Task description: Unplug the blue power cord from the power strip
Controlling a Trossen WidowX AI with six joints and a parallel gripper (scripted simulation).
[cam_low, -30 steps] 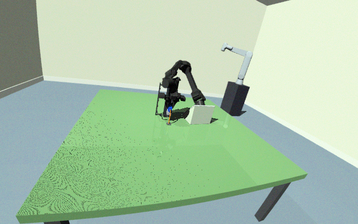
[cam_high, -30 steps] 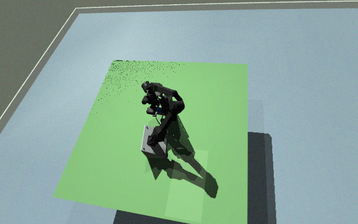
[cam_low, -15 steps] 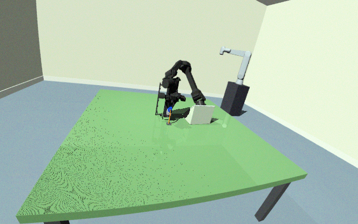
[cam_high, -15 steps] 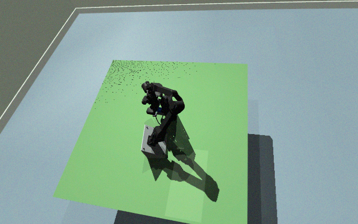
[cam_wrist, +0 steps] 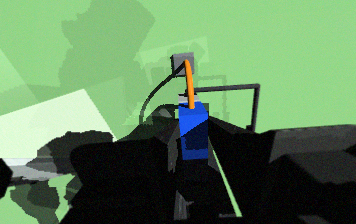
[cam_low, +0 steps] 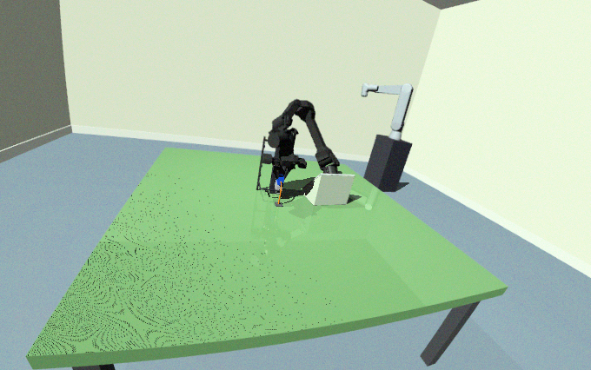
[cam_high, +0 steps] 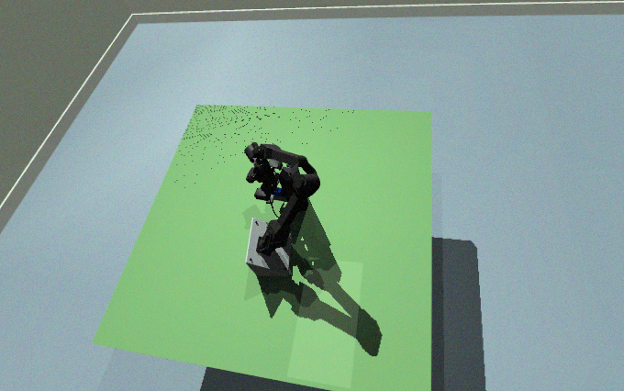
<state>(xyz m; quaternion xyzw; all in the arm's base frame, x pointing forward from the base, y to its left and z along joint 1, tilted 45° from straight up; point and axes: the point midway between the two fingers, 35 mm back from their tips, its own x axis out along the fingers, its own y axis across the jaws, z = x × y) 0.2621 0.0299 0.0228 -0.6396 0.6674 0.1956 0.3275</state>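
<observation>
Right now my gripper tip is 3 cm to the left of the blue plug. The rest, counted from my gripper tip: grey block: 10 cm below, 4 cm to the left, 1 cm ahead.
</observation>
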